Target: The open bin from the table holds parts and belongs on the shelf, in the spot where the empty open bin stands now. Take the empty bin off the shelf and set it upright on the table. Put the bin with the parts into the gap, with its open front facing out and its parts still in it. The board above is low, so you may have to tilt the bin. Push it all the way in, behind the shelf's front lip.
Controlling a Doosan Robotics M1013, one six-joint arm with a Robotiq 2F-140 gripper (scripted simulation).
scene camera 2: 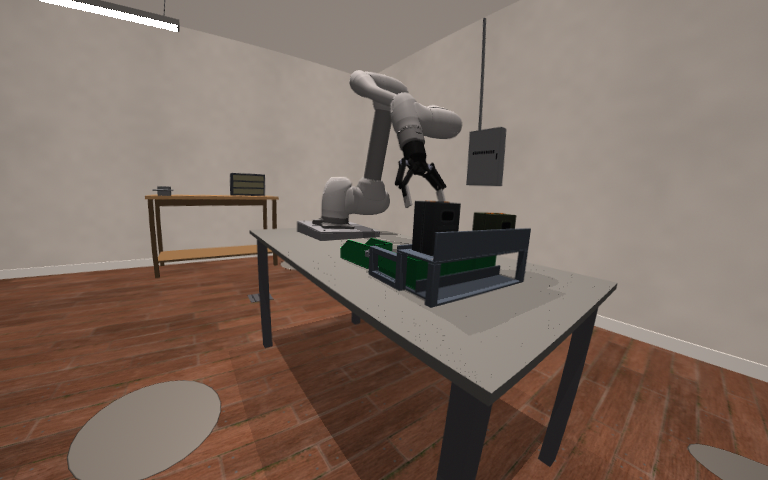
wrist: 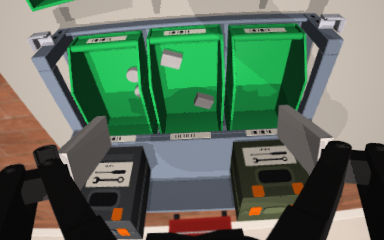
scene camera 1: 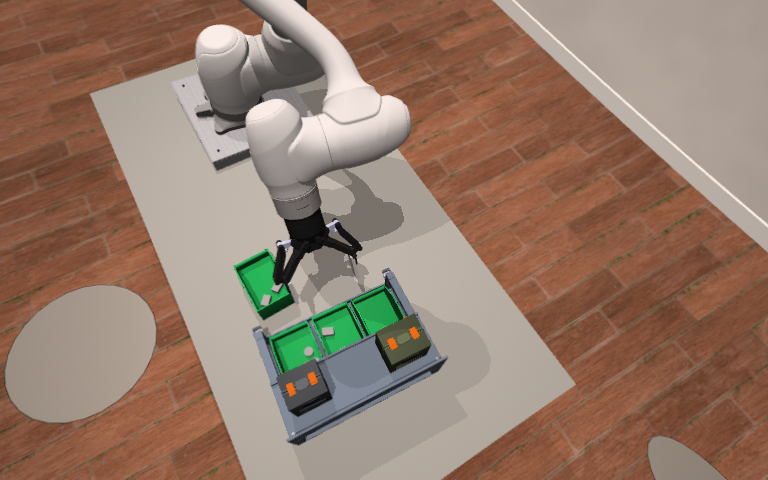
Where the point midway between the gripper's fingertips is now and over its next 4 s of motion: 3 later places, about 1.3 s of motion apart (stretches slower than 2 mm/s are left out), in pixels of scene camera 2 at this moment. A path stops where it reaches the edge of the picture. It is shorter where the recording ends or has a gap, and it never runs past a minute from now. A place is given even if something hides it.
My gripper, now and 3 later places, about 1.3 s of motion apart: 427,207; 427,214; 402,215; 355,218
